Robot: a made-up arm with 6 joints. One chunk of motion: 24 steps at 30 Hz.
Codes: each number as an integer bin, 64 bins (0 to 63) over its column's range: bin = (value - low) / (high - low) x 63, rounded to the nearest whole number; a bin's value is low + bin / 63 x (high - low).
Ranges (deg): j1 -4..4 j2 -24..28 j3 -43..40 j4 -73..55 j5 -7..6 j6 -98..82
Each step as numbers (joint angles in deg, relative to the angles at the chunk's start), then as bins.
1 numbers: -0.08 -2.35 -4.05 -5.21 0.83 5.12
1 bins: 31 26 30 33 38 36
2 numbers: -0.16 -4.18 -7.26 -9.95 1.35 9.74
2 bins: 30 24 27 31 40 38
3 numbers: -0.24 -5.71 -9.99 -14.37 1.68 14.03
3 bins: 30 22 25 29 42 39
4 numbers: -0.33 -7.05 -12.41 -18.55 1.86 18.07
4 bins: 29 21 23 27 43 41
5 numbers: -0.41 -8.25 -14.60 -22.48 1.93 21.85
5 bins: 28 19 22 25 43 42
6 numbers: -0.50 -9.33 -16.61 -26.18 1.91 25.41
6 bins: 28 18 20 23 43 43
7 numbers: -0.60 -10.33 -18.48 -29.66 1.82 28.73
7 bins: 27 17 19 21 43 44
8 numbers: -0.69 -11.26 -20.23 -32.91 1.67 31.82
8 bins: 26 15 17 20 42 45
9 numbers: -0.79 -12.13 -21.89 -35.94 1.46 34.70
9 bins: 25 14 16 18 41 46
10 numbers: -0.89 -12.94 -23.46 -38.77 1.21 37.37
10 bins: 24 13 15 17 40 47
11 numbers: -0.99 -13.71 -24.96 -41.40 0.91 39.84
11 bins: 24 12 14 16 38 48
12 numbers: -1.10 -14.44 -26.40 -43.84 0.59 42.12
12 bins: 23 12 13 14 37 49
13 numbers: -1.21 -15.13 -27.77 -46.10 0.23 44.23
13 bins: 22 11 12 13 35 50
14 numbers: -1.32 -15.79 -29.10 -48.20 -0.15 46.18
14 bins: 21 10 11 12 33 50
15 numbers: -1.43 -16.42 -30.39 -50.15 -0.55 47.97
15 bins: 20 9 10 11 31 51
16 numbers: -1.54 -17.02 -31.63 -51.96 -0.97 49.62
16 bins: 19 8 9 10 29 52
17 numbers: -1.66 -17.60 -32.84 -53.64 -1.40 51.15
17 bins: 18 8 8 10 27 52
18 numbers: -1.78 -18.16 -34.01 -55.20 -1.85 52.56
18 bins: 17 7 7 9 25 53
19 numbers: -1.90 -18.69 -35.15 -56.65 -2.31 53.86
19 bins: 17 6 6 8 23 53
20 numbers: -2.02 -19.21 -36.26 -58.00 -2.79 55.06
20 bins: 16 6 5 7 20 54
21 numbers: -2.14 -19.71 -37.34 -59.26 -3.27 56.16
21 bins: 15 5 4 7 18 54
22 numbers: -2.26 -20.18 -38.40 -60.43 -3.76 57.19
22 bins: 14 5 3 6 16 54
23 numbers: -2.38 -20.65 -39.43 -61.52 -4.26 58.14
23 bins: 13 4 3 6 13 55
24 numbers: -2.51 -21.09 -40.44 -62.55 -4.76 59.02
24 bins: 12 4 2 5 11 55
